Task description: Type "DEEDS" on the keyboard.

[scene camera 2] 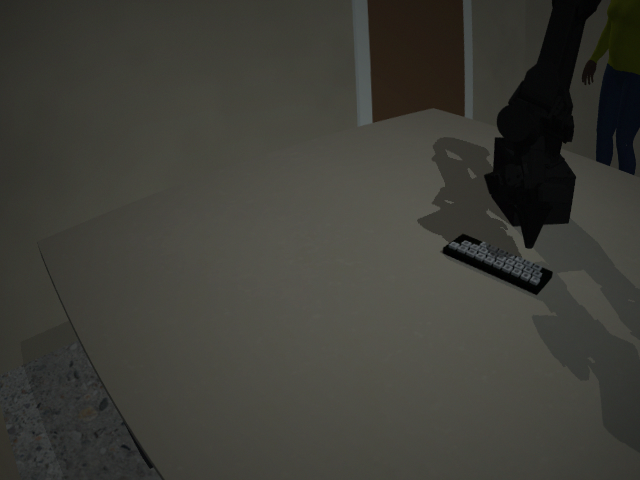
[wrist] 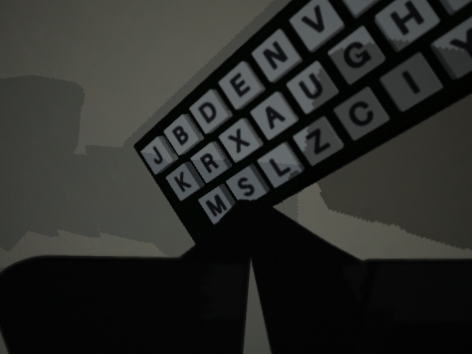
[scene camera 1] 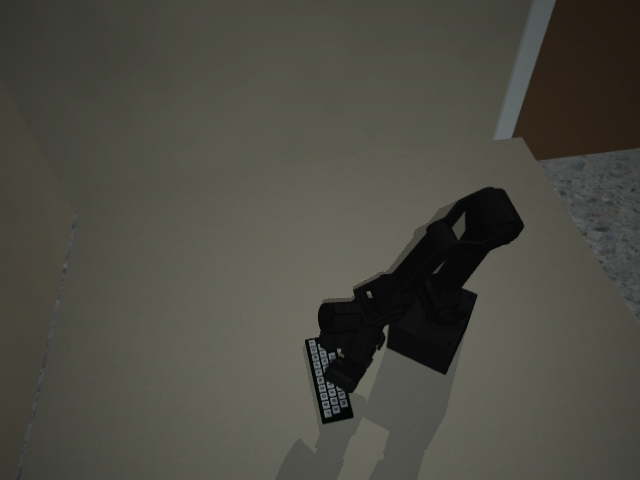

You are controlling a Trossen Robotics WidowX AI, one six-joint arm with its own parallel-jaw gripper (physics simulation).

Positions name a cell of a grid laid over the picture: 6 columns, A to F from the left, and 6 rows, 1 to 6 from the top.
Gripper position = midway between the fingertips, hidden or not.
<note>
In view: my gripper (scene camera 2: E4) and a black keyboard (wrist: C4).
My gripper also shows in the wrist view (wrist: D4) and in scene camera 1 (scene camera 1: D5).
</note>
